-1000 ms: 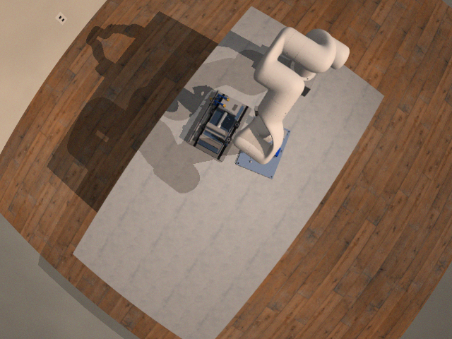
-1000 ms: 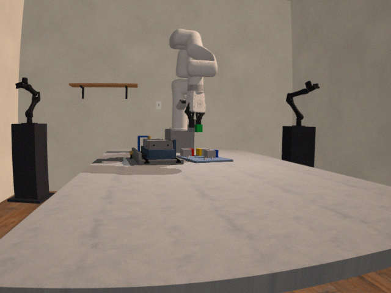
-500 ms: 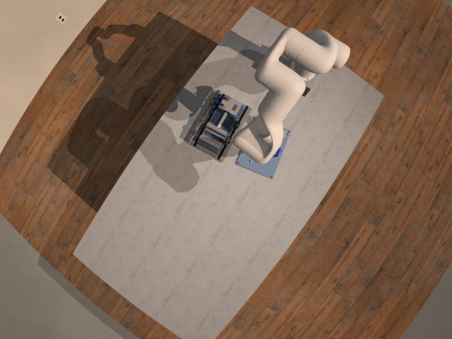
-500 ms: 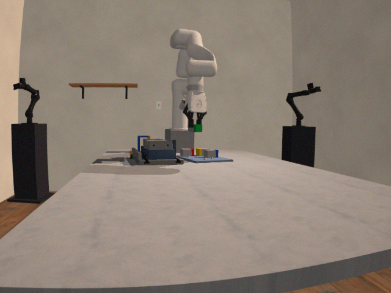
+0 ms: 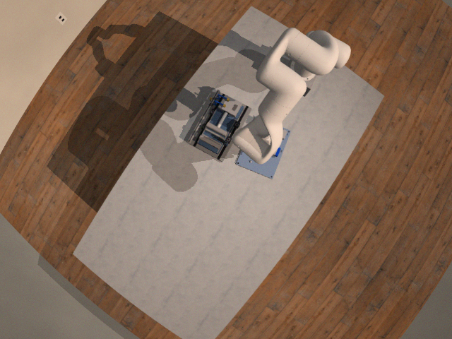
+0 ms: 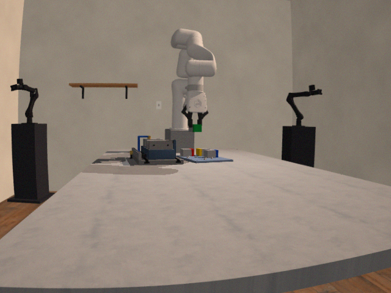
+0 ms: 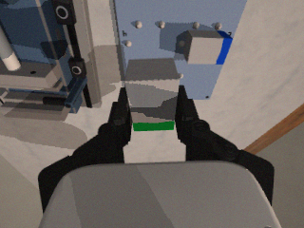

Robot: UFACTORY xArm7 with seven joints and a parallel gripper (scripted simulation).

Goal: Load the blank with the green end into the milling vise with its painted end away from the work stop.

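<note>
Now: the green-ended blank 2 cm below my hand. From my hand the other things lie so: blue infeed plate 17 cm below, 4 cm to the left, 2 cm behind; red-ended blank 15 cm below, 8 cm behind, 3 cm to the right; blue-ended blank 15 cm below, 8 cm to the left, 3 cm behind.
</note>
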